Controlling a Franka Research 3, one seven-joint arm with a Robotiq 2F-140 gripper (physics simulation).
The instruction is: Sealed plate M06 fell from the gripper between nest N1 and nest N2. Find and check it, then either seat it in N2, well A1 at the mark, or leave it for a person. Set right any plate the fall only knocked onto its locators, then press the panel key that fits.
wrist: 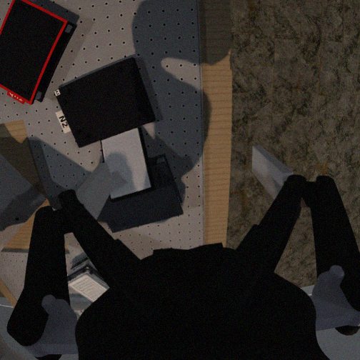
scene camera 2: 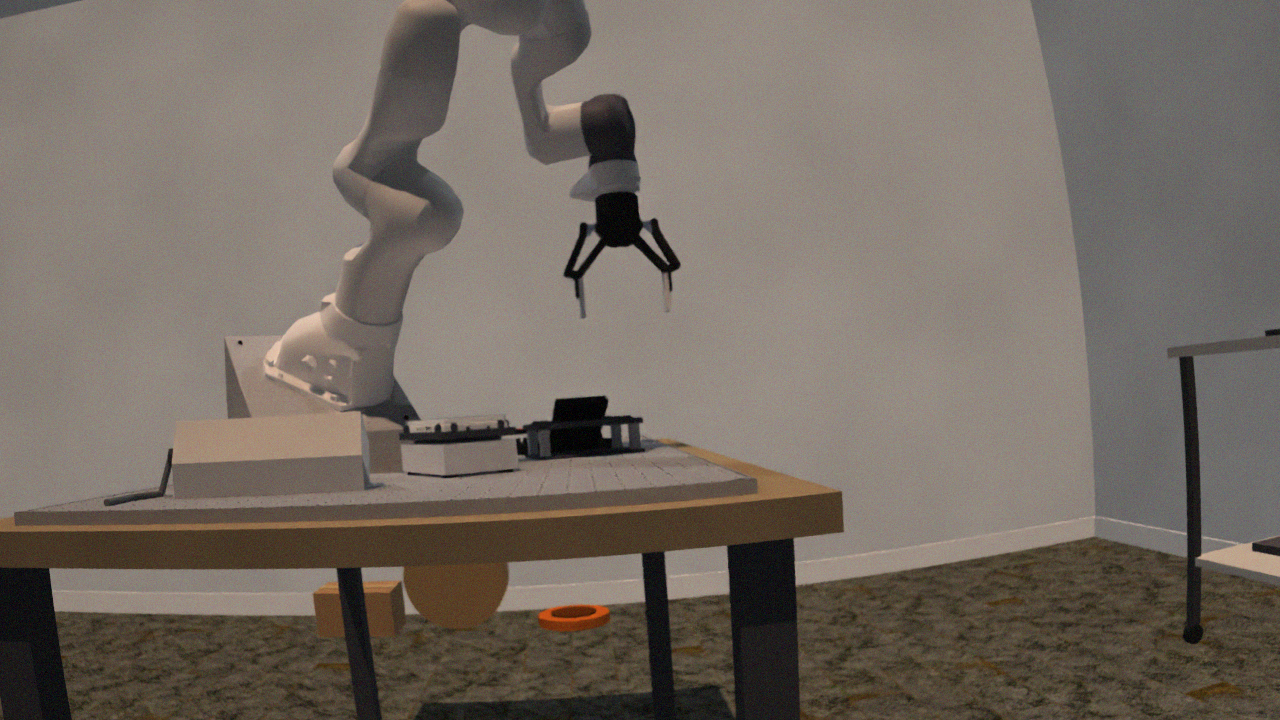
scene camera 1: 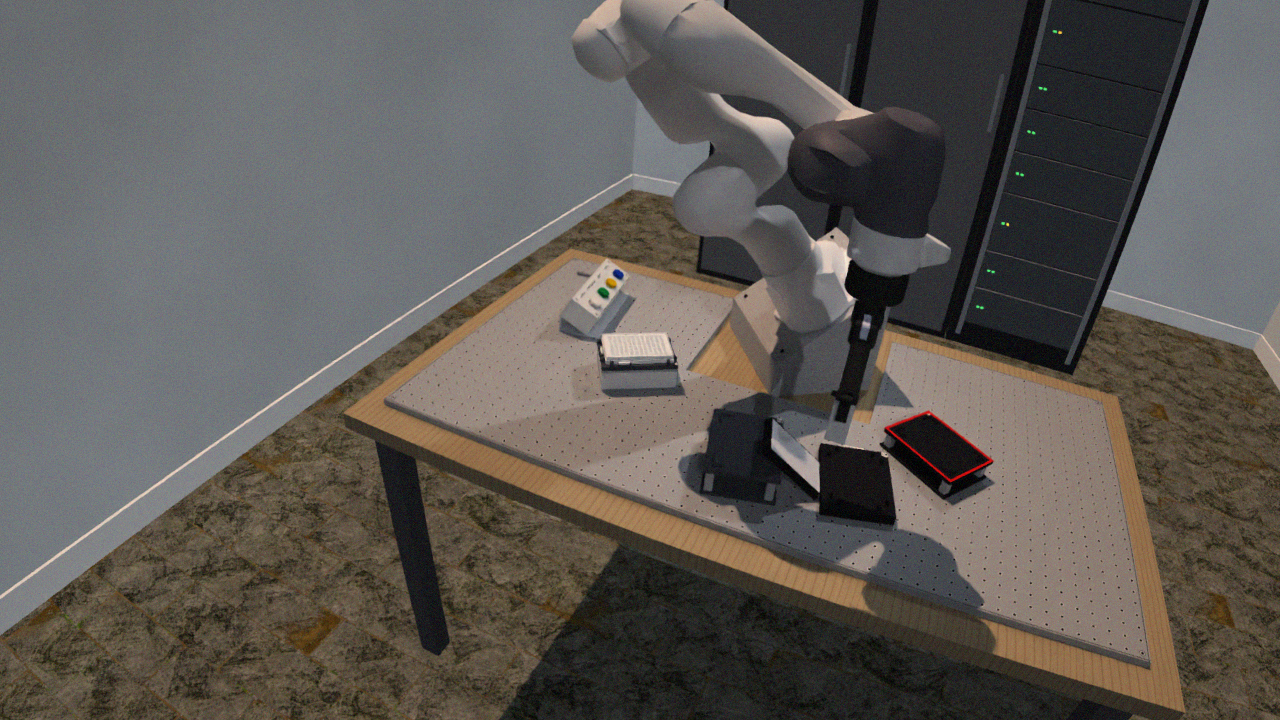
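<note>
The fallen plate (scene camera 1: 794, 454) (scene camera 2: 579, 409) (wrist: 125, 162) leans tilted between two dark nests, its pale face showing; its marking and well A1 cannot be read. Nest N2 (scene camera 1: 856, 481) (wrist: 107, 102) has a black top and a label "N2" in the wrist view. The other dark nest (scene camera 1: 738, 438) (wrist: 145, 216), in the place of N1, is raised on posts and partly shadowed. My gripper (scene camera 1: 841, 422) (scene camera 2: 624, 311) is open and empty, well above the nests. A white block (scene camera 1: 639, 374) (scene camera 2: 460, 456) carries a white plate (scene camera 1: 635, 346); its seating is unclear. The panel (scene camera 1: 590, 304) (scene camera 2: 268, 470) has white, green, yellow and blue keys.
A red-edged black stand (scene camera 1: 937, 445) (wrist: 30, 52) on posts is beside N2, away from the fallen plate. The perforated board (scene camera 1: 1056, 537) lies on the wooden-edged table (scene camera 1: 554, 501). My arm's base (scene camera 1: 792, 353) stands behind the nests. An orange ring (scene camera 2: 548, 621) is beyond the table.
</note>
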